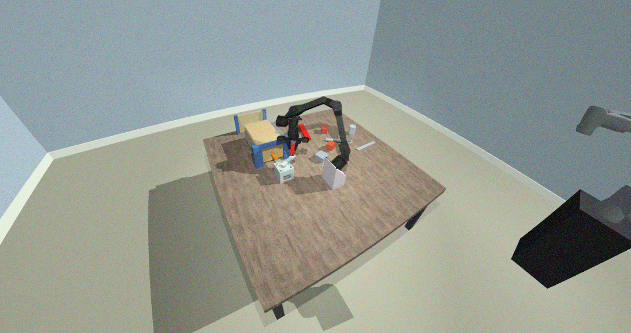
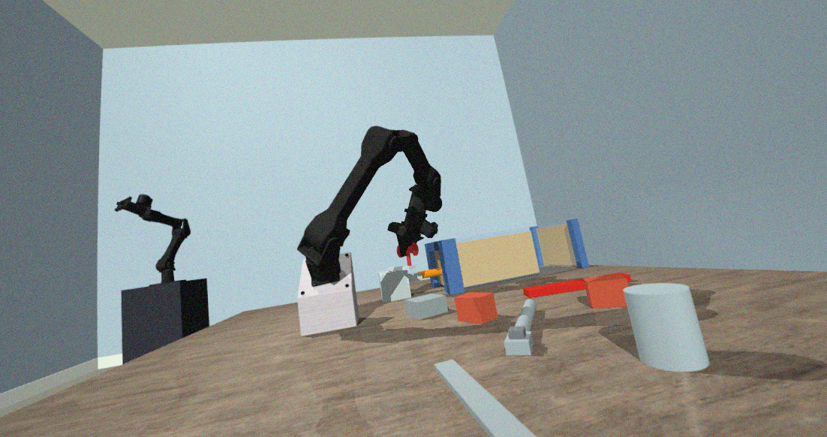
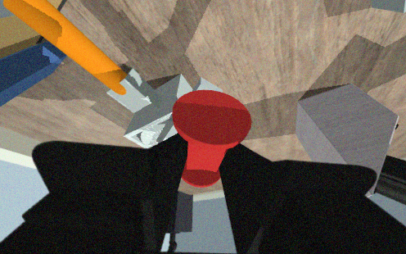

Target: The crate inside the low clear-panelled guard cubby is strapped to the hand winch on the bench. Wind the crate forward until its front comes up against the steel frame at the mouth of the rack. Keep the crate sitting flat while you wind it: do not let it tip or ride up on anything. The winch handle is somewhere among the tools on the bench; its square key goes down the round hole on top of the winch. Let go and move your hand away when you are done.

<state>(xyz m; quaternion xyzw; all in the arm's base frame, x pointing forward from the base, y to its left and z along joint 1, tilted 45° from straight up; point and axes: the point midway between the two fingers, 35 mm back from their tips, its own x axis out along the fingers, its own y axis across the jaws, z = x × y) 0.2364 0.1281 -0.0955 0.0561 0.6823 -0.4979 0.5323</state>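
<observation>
The winch handle lies 10 mm behind my gripper tip, 20 mm to the left of it and 30 mm below it. Round my gripper tip: blue steel frame 120 mm ahead, 80 mm to the left, 20 mm below; grey winch 50 mm behind, 70 mm to the left, 100 mm below; red knob 10 mm ahead, 10 mm to the right.
</observation>
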